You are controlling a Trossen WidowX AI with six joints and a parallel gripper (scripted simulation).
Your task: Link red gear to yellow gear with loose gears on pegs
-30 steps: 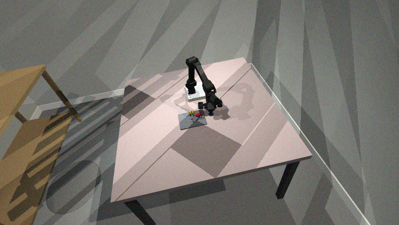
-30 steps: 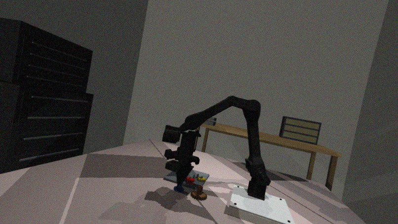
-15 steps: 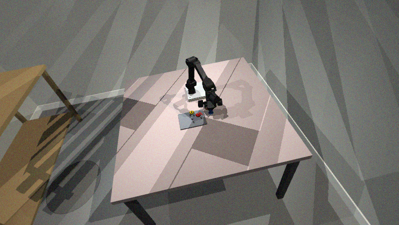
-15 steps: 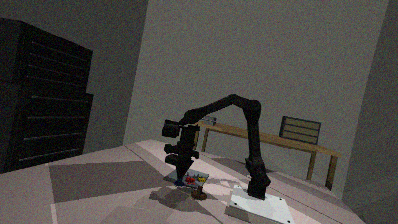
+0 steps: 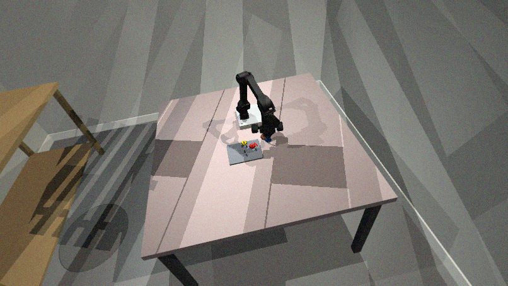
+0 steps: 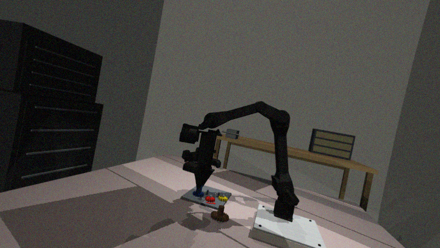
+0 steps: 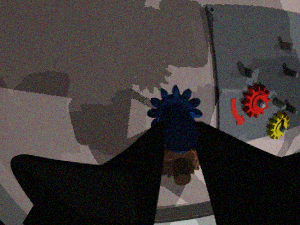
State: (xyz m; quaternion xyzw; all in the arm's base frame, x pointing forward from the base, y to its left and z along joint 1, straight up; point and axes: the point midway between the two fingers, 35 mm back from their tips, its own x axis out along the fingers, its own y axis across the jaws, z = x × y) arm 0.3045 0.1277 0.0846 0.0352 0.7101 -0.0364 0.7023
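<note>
My gripper tip is now 60 mm past the yellow gear, 150 mm to the left of it and 70 mm above it. Round my gripper tip: brown gear (90 mm behind, 10 mm to the right, 70 mm below); then blue gear (10 mm below); then red arrow (30 mm behind, 80 mm to the right, 70 mm below).
</note>
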